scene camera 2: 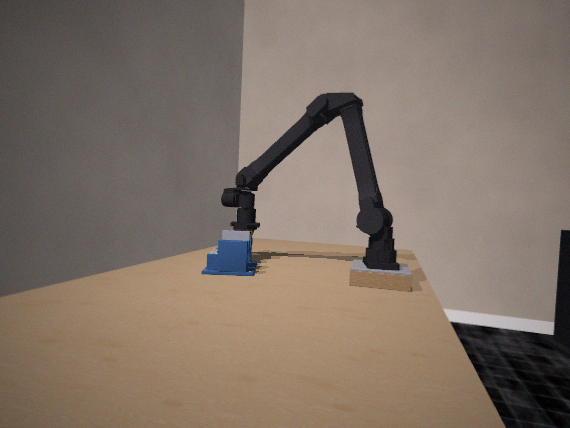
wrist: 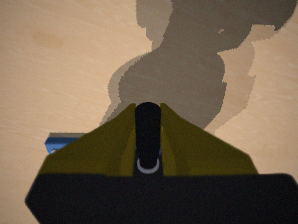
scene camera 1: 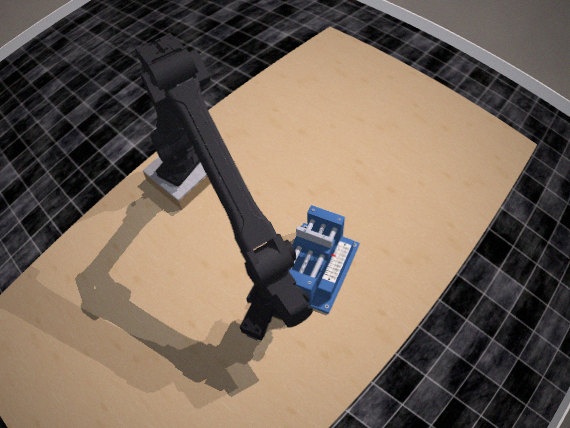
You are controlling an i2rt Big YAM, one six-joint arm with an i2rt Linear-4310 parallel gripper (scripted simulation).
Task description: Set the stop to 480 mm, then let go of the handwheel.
One and the same spot on a fixture: (wrist: 52, 144) is (scene camera 1: 325, 310).
